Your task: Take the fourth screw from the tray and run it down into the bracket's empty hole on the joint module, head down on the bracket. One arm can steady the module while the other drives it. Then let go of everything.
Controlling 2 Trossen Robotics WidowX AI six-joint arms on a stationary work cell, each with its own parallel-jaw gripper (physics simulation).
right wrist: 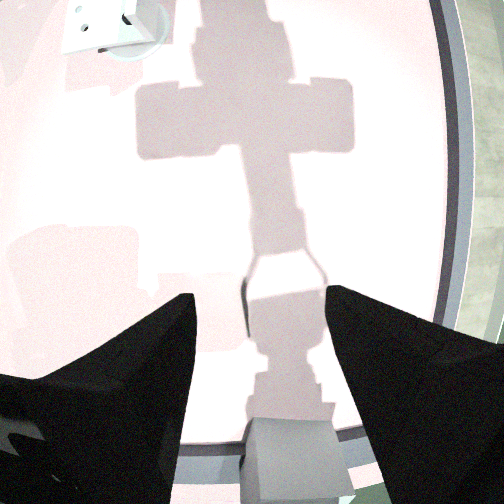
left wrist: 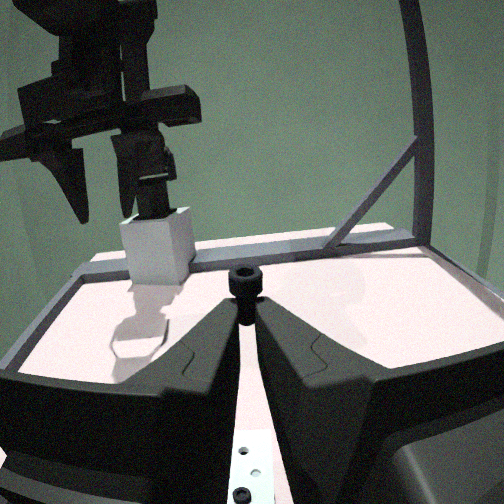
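My left gripper [left wrist: 246,312] is shut on a black socket-head screw [left wrist: 245,287], gripping its shank with the head sticking up above the fingertips. Below, through the gap between the fingers, I see a strip of the white bracket [left wrist: 250,470] with small holes and one black screw head [left wrist: 242,495] in it. In the right wrist view the bracket and joint module [right wrist: 107,27] lie far off at the top left. My right gripper [right wrist: 260,300] is open and empty, high above the table; it also shows in the left wrist view [left wrist: 105,215] at the upper left.
A white block [left wrist: 157,245] stands at the table's far edge under the right arm; it also shows in the right wrist view [right wrist: 292,460]. A grey rail [left wrist: 300,247] and an upright frame post [left wrist: 420,125] border the table. The tray is out of view.
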